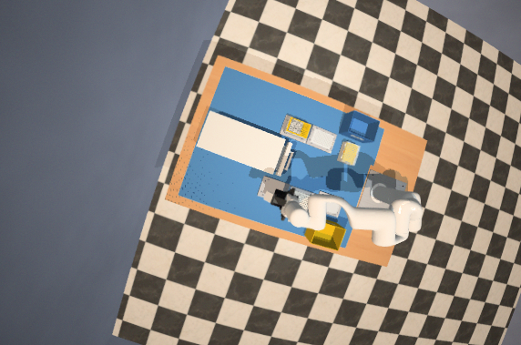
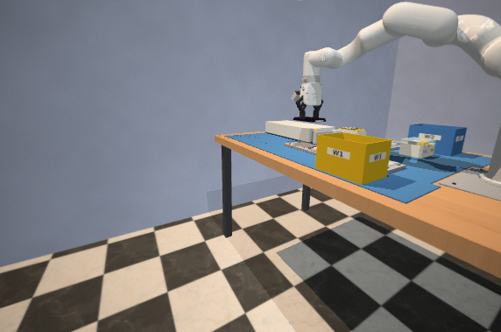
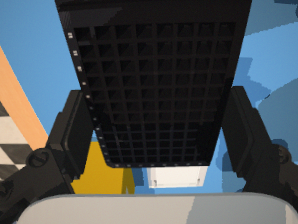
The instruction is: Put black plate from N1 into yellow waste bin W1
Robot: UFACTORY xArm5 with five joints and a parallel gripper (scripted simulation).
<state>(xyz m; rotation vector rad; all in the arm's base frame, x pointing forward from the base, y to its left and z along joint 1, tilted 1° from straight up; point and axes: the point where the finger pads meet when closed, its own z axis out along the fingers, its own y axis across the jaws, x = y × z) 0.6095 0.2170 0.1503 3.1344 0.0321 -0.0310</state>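
Right now the yellow waste bin W1 is 32 cm behind my hand, 11 cm to the left of it and 12 cm below it. Round my hand: drawer: 17 cm ahead, 20 cm to the right, 13 cm below; black plate: 1 cm below; white plate: 13 cm behind, 1 cm to the right, 14 cm below.
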